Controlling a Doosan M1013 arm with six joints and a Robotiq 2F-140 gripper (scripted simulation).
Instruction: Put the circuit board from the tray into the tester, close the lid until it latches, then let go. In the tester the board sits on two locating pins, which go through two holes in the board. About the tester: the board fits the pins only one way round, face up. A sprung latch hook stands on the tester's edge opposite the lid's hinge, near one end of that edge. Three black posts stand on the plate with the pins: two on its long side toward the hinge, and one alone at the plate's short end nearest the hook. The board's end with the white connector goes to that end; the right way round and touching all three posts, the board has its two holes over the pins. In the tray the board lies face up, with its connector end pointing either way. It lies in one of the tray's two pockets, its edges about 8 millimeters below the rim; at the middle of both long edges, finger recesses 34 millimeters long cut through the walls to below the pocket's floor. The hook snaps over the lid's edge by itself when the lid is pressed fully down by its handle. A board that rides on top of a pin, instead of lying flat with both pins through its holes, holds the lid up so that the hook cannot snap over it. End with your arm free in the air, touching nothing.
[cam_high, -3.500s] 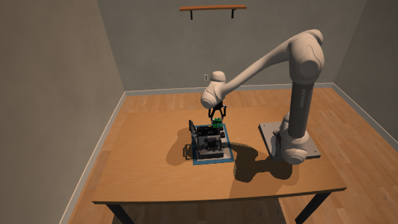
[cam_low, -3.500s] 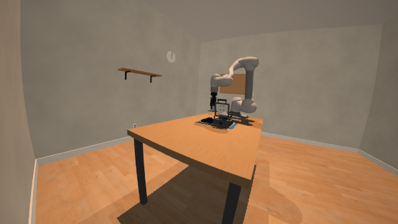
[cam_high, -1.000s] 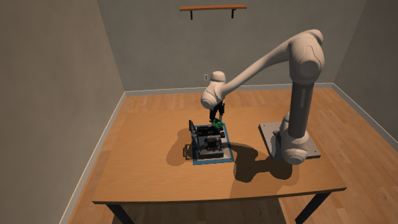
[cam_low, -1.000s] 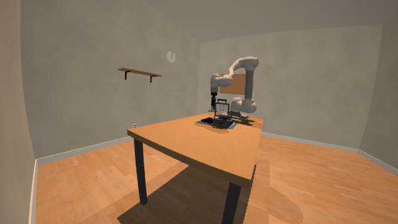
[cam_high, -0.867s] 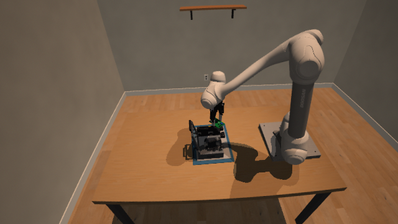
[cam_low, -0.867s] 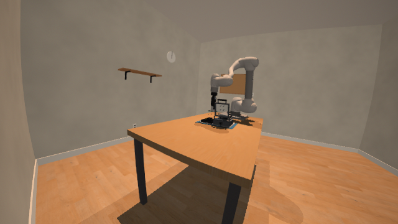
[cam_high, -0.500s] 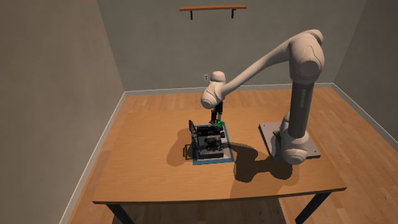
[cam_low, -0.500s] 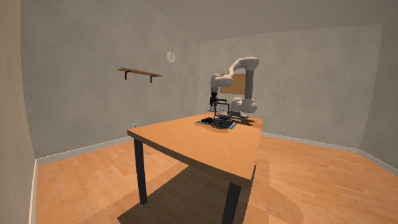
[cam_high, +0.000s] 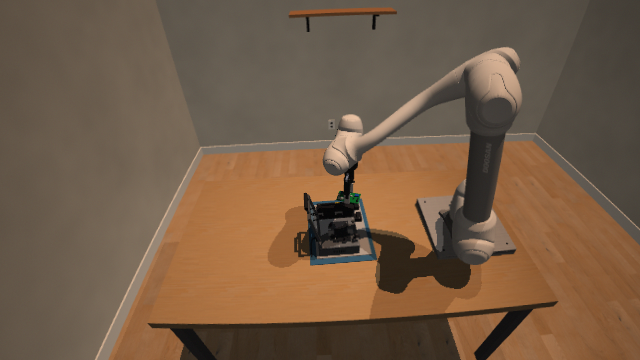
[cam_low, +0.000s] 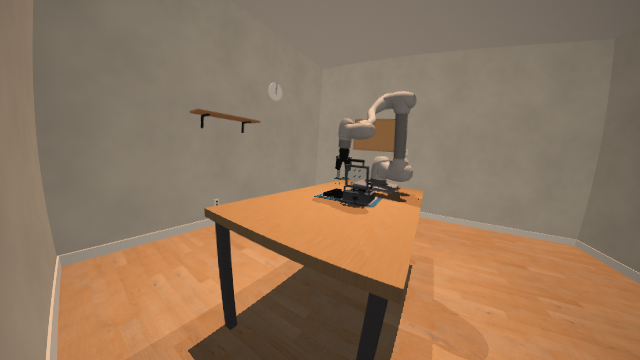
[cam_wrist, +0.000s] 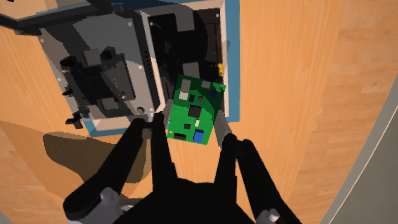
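Right now my hand is 20 mm above the green circuit board. Also, from my hand: dark block (230 mm to the left, 50 mm below); then tester lid (190 mm ahead, 170 mm to the left, 40 mm above).
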